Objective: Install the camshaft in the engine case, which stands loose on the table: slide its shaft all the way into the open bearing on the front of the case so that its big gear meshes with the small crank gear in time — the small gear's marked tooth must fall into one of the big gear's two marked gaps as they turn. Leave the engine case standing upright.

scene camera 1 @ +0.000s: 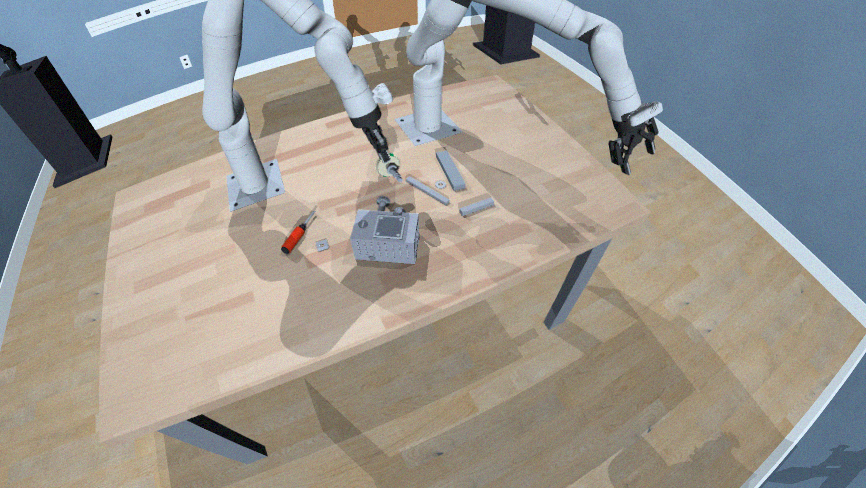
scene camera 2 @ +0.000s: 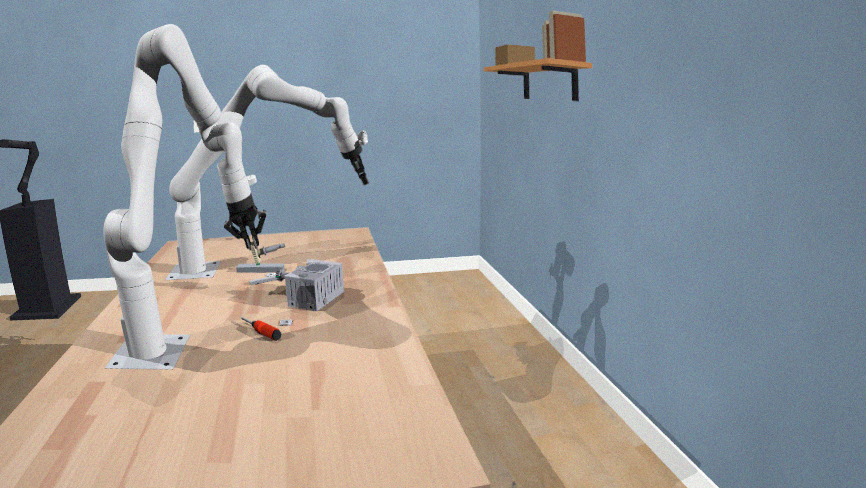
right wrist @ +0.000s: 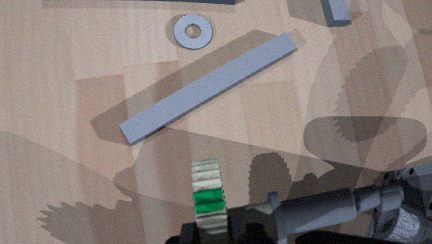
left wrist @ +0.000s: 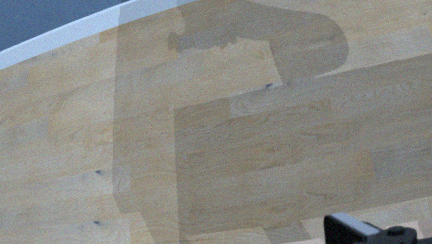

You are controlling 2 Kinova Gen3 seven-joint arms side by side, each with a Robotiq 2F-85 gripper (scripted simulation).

Observation:
I see my left gripper, my right gripper, an engine case and a washer.
My right gripper also shows in scene camera 1.

